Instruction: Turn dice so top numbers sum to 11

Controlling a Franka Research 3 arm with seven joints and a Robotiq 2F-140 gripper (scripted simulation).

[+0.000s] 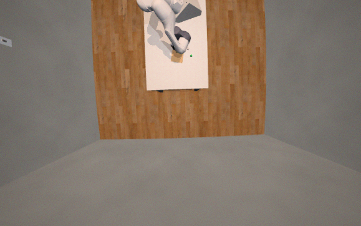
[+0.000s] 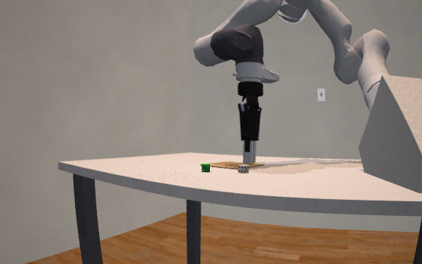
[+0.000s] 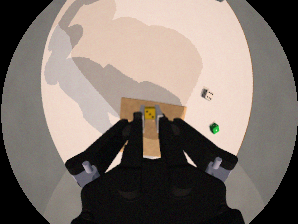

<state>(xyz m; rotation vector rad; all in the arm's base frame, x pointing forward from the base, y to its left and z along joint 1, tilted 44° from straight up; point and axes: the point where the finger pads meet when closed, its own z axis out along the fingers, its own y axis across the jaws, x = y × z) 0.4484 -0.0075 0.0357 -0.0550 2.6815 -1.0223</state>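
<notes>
The yellow die is 3 cm below my hand. The rest, counted from my hand: white die 3 cm behind, 13 cm to the left, 3 cm below; green die 6 cm ahead, 16 cm to the left, 3 cm below; tan mat 5 cm ahead, 4 cm below.
</notes>
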